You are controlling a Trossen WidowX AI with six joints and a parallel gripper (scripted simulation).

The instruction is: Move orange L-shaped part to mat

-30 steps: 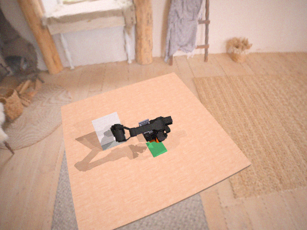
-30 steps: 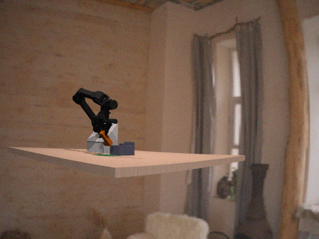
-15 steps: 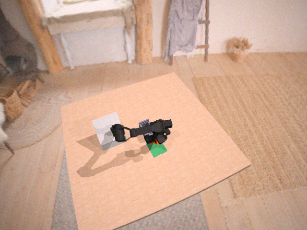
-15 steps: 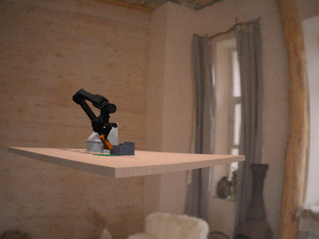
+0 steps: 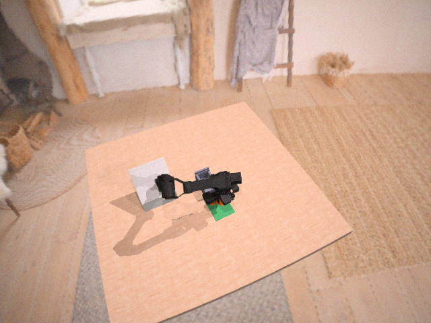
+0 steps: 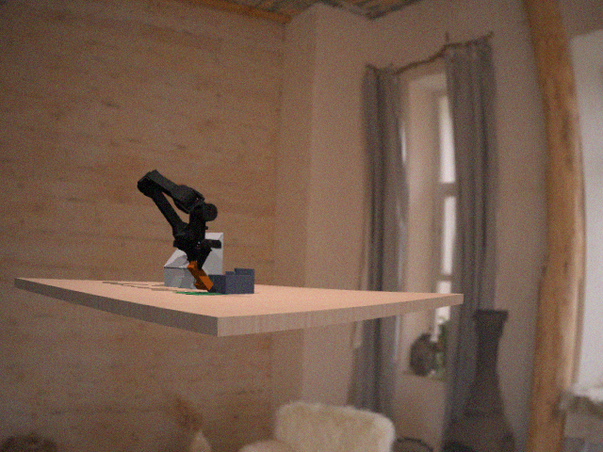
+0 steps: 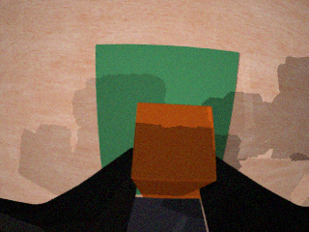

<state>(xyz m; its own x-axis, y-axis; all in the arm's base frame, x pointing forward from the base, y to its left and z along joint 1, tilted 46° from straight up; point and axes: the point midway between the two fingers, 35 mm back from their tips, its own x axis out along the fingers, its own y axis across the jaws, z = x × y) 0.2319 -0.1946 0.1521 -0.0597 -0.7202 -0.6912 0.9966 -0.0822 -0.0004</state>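
My gripper tip is now 30 mm to the right of the orange L-shaped part, 30 mm above it and 10 mm past it. Also, from my gripper tip: green mat 90 mm below, 20 mm to the left.
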